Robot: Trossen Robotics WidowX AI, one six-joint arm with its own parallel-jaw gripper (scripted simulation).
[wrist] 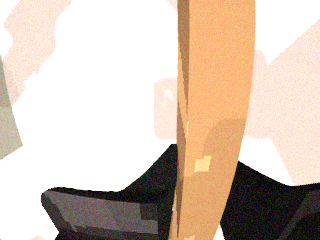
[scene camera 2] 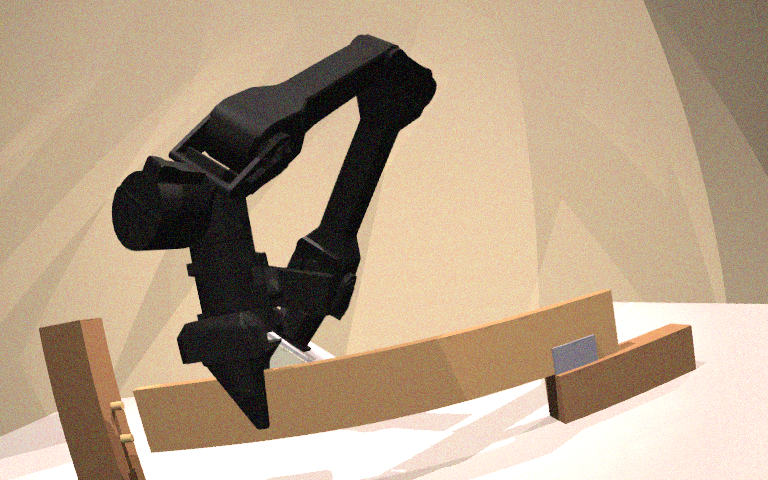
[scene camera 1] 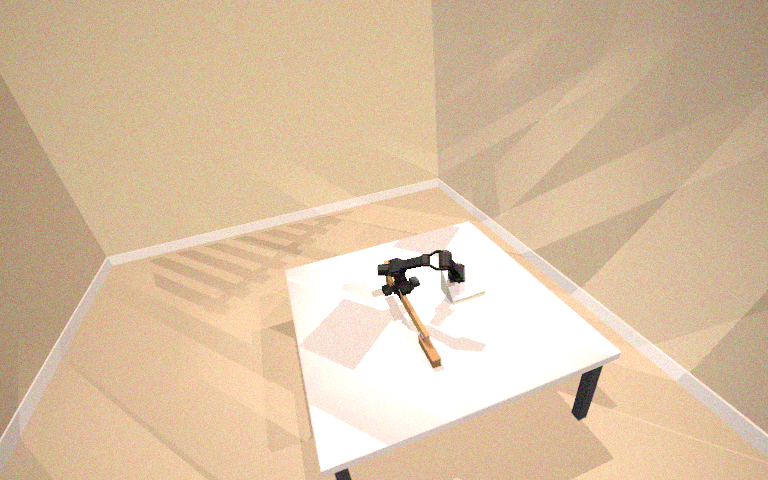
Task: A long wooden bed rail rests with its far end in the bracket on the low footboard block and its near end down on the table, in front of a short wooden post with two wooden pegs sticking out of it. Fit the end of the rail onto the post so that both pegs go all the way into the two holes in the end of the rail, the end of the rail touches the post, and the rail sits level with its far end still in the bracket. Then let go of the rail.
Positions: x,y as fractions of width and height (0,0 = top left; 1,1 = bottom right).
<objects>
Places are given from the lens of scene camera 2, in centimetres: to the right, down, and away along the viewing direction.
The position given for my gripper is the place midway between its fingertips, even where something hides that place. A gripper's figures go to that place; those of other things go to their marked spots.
my gripper (scene camera 2: 0.35,0.89): -10, 16, 43
wooden bed rail (scene camera 2: 0.47,0.81): -2, 12, 43
wooden post (scene camera 2: 0.11,0.80): -26, 13, 39
</objects>
